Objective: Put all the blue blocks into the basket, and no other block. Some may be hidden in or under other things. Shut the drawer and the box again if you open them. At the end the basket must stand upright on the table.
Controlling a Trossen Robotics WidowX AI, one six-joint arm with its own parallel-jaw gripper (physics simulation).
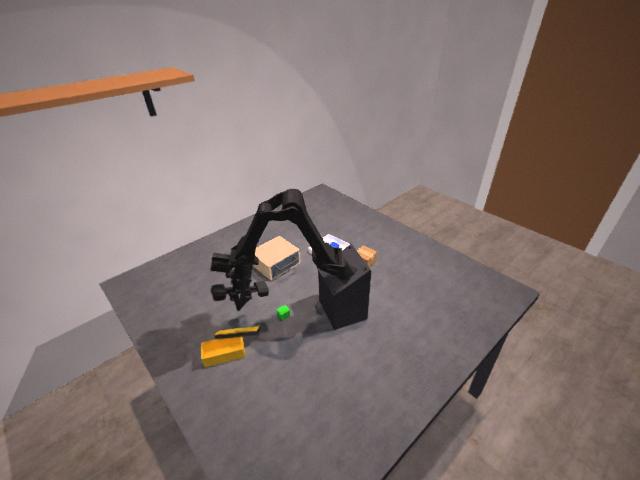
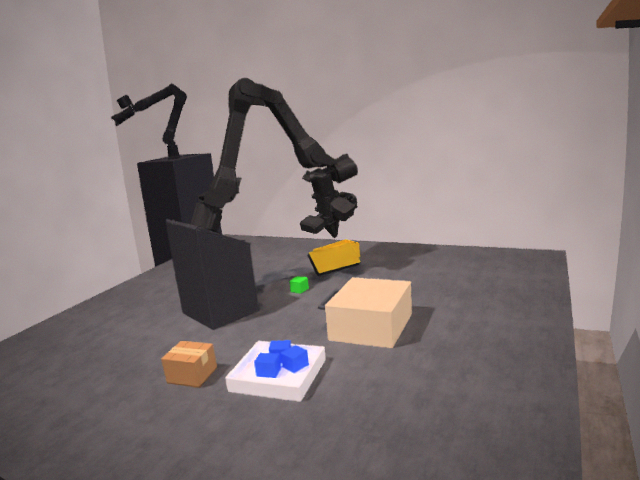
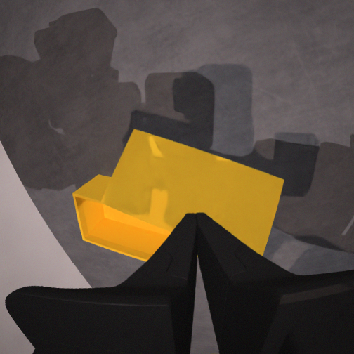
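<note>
My gripper (image 1: 239, 308) (image 2: 334, 235) (image 3: 194, 221) is shut and empty, pointing down above the yellow box's lid. The yellow box (image 1: 222, 357) (image 3: 120, 227) stands open; the part of its inside that shows holds no block. Its yellow lid (image 1: 236, 331) (image 2: 336, 258) (image 3: 200, 182) stands tilted beside it. The white basket (image 2: 263, 388) is upright and holds three blue blocks (image 2: 267, 364) (image 2: 295, 358) (image 2: 280, 347). A green block (image 1: 283, 312) (image 2: 299, 284) lies on the table. The beige drawer cabinet (image 1: 278, 250) (image 2: 361, 322) has its dark drawer (image 1: 285, 265), which looks shut.
A cardboard box (image 1: 367, 255) (image 2: 189, 365) stands beside the basket. The arm's black pedestal (image 1: 345, 302) (image 2: 214, 281) stands between the cardboard box and the green block. A wooden shelf (image 1: 103, 90) is on the wall. A second arm on a tall black stand (image 2: 159, 206) is in the background.
</note>
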